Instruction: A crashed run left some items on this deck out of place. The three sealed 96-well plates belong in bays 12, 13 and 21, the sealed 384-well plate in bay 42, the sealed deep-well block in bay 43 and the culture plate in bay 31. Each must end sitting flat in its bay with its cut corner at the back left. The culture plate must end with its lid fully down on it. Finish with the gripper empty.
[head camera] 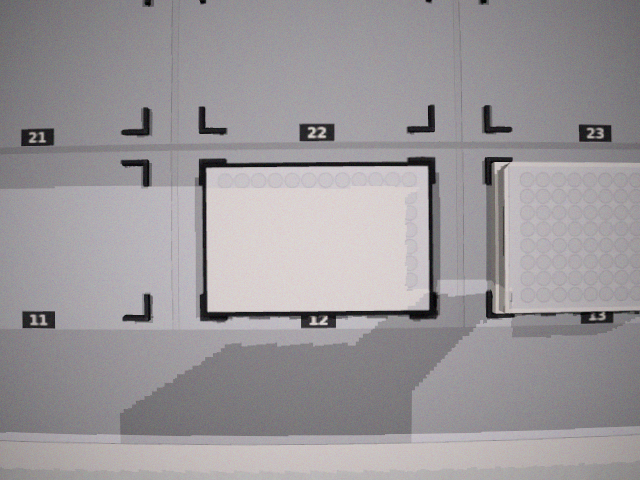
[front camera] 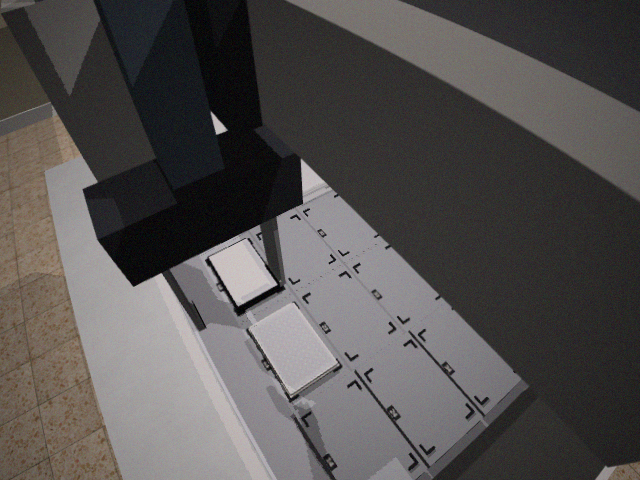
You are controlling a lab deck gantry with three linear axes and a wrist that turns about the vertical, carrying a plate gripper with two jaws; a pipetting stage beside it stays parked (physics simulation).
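Frame: origin at the robot's base, x ahead, y left, z up, level; metres.
Seen in the pictures: gripper, fingertip midpoint: (front camera: 237, 295).
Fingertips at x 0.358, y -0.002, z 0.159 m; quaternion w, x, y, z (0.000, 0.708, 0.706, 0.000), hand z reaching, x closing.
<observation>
A point is followed by its place in that frame.
A sealed 96-well plate (front camera: 242, 271) {x 0.231, y 0.042, z 0.014 m} (head camera: 310, 242) {x 0.224, y 0.041, z 0.014 m} with a black skirt and white top lies in bay 12, within its corner brackets. I cannot tell its cut corner. A pale 96-well plate (front camera: 294, 347) {x 0.398, y 0.044, z 0.014 m} (head camera: 578, 232) {x 0.371, y 0.045, z 0.014 m} with rows of round wells lies in bay 13; its right part is cut off in the head view. My gripper (front camera: 241, 305) {x 0.358, y -0.002, z 0.159 m} is open and empty, above the deck near bay 12, its two jaws wide apart; they do not show in the head view. The 384-well plate, deep-well block and culture plate cannot be made out in these views.
The dark gantry beam (front camera: 439, 206) crosses the front view and hides the back of the deck. Bay labels 11 (head camera: 38, 319) {x 0.064, y -0.003, z 0.000 m}, 21 (head camera: 37, 137) {x 0.064, y 0.104, z 0.000 m}, 22 (head camera: 316, 132) {x 0.228, y 0.104, z 0.000 m} and 23 (head camera: 594, 133) {x 0.391, y 0.104, z 0.000 m} show with black corner brackets. Shadows fall across the front of the deck.
</observation>
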